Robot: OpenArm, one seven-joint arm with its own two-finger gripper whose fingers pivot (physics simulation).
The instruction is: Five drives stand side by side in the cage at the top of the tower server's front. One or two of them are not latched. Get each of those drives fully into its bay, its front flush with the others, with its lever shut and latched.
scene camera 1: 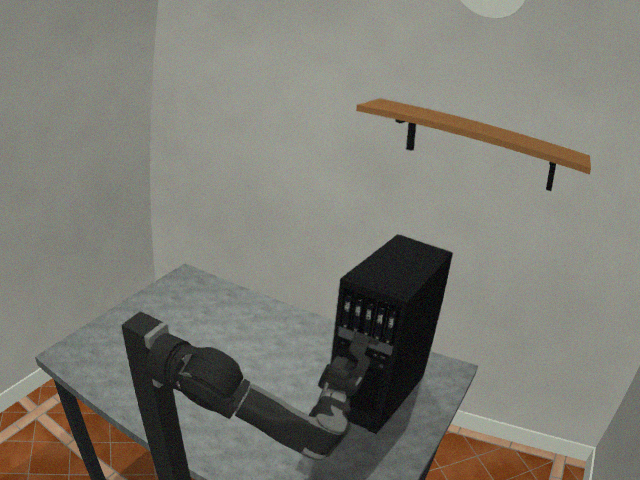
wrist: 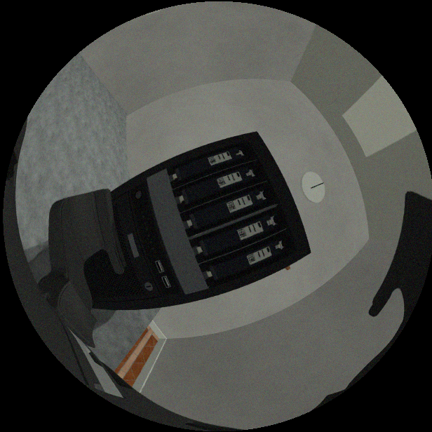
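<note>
The black tower server (scene camera 1: 431, 310) (wrist: 295, 220) stands upright on the table. Its cage holds five dark drives side by side. In the wrist view they run from the top one (wrist: 199, 164) through the second (wrist: 205, 187), the middle (wrist: 212, 212) and the fourth (wrist: 222, 240) to the bottom one (wrist: 230, 267). Each has a white label, and no lever stands visibly out. Their fronts look about level; small offsets cannot be told. My gripper (scene camera 1: 360, 343) (wrist: 232, 254) is open and empty, its fingers spread wide before the server's front. In the scene view it overlaps the area below the drives.
A grey strip (scene camera 1: 348, 333) (wrist: 172, 230) crosses the server's front just below the drives, with ports and buttons under it. The server stands near the right end of the grey table (scene camera 1: 248, 320) (wrist: 65, 150). A wooden shelf (scene camera 1: 475, 130) is on the wall above.
</note>
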